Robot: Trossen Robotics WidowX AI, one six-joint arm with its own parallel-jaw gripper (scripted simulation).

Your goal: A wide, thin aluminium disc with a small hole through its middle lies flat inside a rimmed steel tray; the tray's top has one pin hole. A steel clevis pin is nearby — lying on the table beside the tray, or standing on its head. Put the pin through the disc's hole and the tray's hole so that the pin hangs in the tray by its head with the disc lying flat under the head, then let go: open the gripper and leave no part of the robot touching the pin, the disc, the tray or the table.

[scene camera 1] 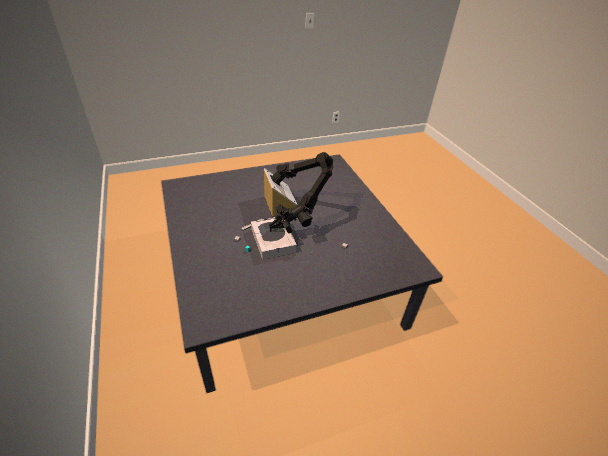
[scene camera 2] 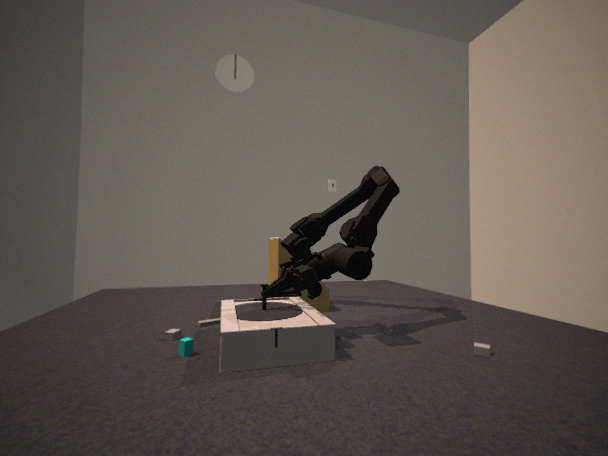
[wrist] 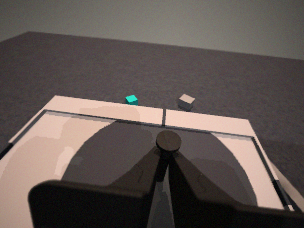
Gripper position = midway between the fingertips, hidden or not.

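Observation:
My gripper (scene camera 2: 262, 295), same gripper in the wrist view (wrist: 164, 152). Clevis pin (wrist: 168, 142). Rimmed tray (wrist: 44, 147). Grey disc (scene camera 2: 252, 311).

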